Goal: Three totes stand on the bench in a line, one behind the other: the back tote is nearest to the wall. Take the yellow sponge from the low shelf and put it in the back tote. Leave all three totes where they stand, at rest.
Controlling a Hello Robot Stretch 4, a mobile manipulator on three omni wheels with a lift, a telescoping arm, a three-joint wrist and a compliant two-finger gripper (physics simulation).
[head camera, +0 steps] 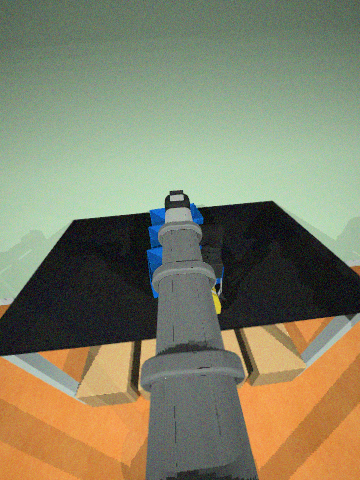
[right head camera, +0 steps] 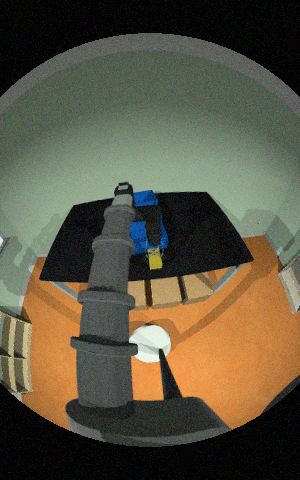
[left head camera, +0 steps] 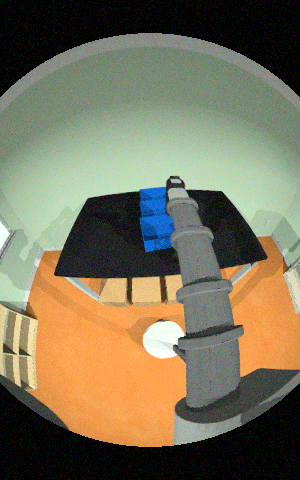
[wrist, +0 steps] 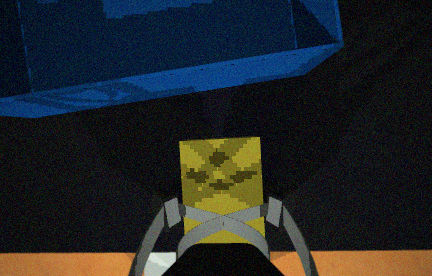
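Pixels of known places: gripper, fingertip midpoint: (right head camera: 154,260) (wrist: 223,195); robot's base, origin of the base link: (right head camera: 150,342) (left head camera: 162,338).
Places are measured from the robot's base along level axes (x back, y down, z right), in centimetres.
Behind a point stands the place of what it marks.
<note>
My gripper (right head camera: 155,254) (wrist: 223,195) @(x -47.1, y -93.5, z 8.8 cm) is shut on the yellow sponge (head camera: 217,302) @(x -44.2, y -97.7, z 11.3 cm) (right head camera: 155,260) @(x -44.4, y -97.7, z 9.3 cm) (wrist: 220,175) @(x -49.6, y -97.7, z 8.5 cm), which sticks out past the fingertips. In the wrist view it shows over the black bench top, between the bench's front edge and the front tote. Three blue totes stand in a line: the back tote (head camera: 157,216) @(x -114.5, y -93.3, z -13.4 cm) (left head camera: 152,193) @(x -115.8, y -92.5, z -6.1 cm) (right head camera: 145,198) @(x -117.6, y -90.2, z 5.6 cm), the middle tote (head camera: 155,235) @(x -94.2, y -92.3, z -13.7 cm) (left head camera: 152,206) @(x -95.4, y -91.9, z -6.7 cm) and the front tote (head camera: 154,265) @(x -73.0, y -89.0, z -13.5 cm) (left head camera: 156,230) @(x -71.1, y -89.1, z -4.7 cm) (wrist: 200,80) @(x -57.4, y -94.8, z 6.6 cm). The front tote's near side slants against the bench edge. The arm and wrist hide parts of the totes.
The black bench (head camera: 90,280) @(x -66.7, y -88.8, z -43.6 cm) (left head camera: 100,240) @(x -64.3, y -88.7, z -43.2 cm) (right head camera: 200,225) @(x -77.3, y -88.8, z 46.0 cm) stands before the green wall. Pale wooden boxes (head camera: 112,370) (left head camera: 147,290) (right head camera: 166,292) sit under its front edge. A white round object (left head camera: 163,339) @(x 0.1, y -18.7, z -0.2 cm) (right head camera: 150,343) @(x 0.0, y -18.7, z 1.3 cm) is on the orange floor. A shelf unit shows at the far left.
</note>
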